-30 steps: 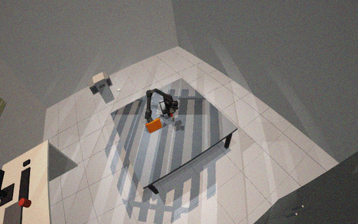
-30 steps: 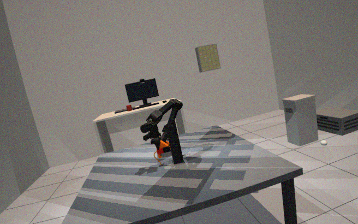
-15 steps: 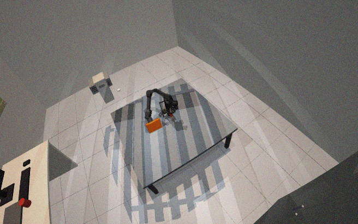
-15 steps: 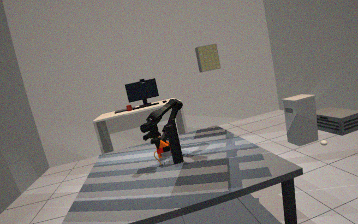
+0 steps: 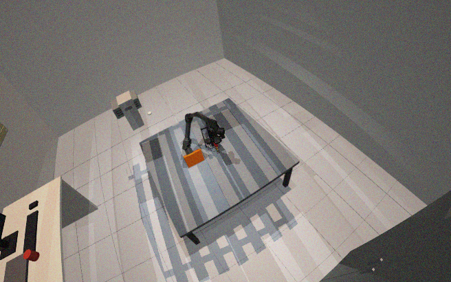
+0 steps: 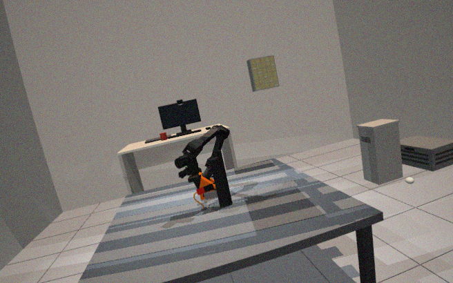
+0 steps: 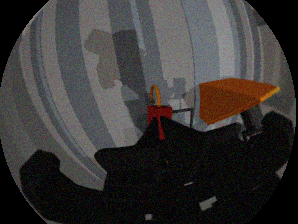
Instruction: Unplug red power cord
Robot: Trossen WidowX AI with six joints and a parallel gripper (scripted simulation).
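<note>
Right now the red plug is 3 cm to the left of my gripper tip and 1 cm below it.
</note>
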